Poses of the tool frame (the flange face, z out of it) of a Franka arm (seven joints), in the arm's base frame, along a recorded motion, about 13 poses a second.
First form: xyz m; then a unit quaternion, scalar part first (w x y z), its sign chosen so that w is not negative.
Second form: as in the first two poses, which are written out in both.
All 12 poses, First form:
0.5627, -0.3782, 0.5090, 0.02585, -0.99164, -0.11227, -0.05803
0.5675, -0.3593, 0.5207, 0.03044, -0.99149, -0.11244, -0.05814
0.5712, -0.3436, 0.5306, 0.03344, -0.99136, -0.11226, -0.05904
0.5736, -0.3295, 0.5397, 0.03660, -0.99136, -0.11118, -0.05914
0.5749, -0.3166, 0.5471, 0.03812, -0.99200, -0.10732, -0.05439
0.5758, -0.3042, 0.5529, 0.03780, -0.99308, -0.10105, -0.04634
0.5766, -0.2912, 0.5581, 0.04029, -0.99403, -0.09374, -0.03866
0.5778, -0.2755, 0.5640, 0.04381, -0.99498, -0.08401, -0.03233
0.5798, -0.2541, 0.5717, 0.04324, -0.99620, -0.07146, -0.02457
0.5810, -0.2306, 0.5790, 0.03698, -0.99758, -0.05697, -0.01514
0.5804, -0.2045, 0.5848, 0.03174, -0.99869, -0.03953, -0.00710
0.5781, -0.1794, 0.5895, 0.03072, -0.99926, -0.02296, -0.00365
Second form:
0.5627, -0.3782, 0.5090, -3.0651, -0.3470, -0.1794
0.5675, -0.3593, 0.5207, -3.0559, -0.3466, -0.1792
0.5712, -0.3436, 0.5306, -3.0498, -0.3454, -0.1816
0.5736, -0.3295, 0.5397, -3.0439, -0.3414, -0.1816
0.5749, -0.3166, 0.5471, -3.0430, -0.3292, -0.1668
0.5758, -0.3042, 0.5529, -3.0469, -0.3100, -0.1422
0.5766, -0.2912, 0.5581, -3.0452, -0.2872, -0.1184
0.5778, -0.2755, 0.5640, -3.0415, -0.2568, -0.0988
0.5798, -0.2541, 0.5717, -3.0463, -0.2185, -0.0751
0.5810, -0.2306, 0.5790, -3.0623, -0.1749, -0.0465
0.5804, -0.2045, 0.5848, -3.0756, -0.1217, -0.0219
0.5781, -0.1794, 0.5895, -3.0793, -0.0708, -0.0112

